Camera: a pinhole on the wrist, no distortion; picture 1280 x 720 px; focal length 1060.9 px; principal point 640.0 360.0 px. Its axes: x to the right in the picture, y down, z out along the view. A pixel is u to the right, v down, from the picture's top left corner.
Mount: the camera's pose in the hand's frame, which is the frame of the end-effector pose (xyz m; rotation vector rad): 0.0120 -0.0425 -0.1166 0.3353 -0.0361 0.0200
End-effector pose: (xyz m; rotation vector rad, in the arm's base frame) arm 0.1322 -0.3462 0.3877 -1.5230 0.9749 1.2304
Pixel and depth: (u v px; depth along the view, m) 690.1 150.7 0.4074
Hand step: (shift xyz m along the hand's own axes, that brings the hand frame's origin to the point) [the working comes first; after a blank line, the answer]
In the camera's frame: 0.0192 -0.0804 0.4074

0.0202 -0.2523 0.2422
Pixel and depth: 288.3 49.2 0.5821
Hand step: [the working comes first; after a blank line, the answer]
In the camera's frame: -0.1930 -0.1705 0.5821

-0.1951 -0.3978 0.3692
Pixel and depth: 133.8 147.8 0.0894
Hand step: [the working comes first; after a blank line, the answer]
In the camera's frame: -0.0427 -0.0179 0.0894

-0.0330 -0.0894 -0.0398
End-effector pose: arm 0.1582 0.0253 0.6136 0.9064 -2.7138 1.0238
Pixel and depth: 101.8 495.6 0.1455
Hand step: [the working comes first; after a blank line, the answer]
In the camera's frame: -0.0738 0.0186 0.1455

-0.0669 -0.0739 0.0240
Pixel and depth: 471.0 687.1 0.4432
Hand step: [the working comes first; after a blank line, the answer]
In the camera's frame: -0.0706 0.1366 0.4432

-0.0763 -0.0604 0.3438
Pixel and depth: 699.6 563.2 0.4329
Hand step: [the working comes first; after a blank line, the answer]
In the camera's frame: 0.0243 0.0829 0.4329

0.0203 -0.1064 0.3201
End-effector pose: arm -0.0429 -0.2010 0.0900 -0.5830 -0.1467 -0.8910
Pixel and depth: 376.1 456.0 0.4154
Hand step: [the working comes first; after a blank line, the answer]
In the camera's frame: -0.1033 0.0376 0.4154

-0.1055 -0.1452 0.2838
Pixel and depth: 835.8 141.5 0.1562
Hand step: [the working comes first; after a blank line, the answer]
In the camera's frame: 0.0288 -0.0322 0.1562

0.0366 -0.1239 0.0213
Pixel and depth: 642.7 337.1 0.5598
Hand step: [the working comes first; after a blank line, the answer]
In the camera's frame: 0.0014 -0.0121 0.5598

-0.0042 -0.2382 0.4078
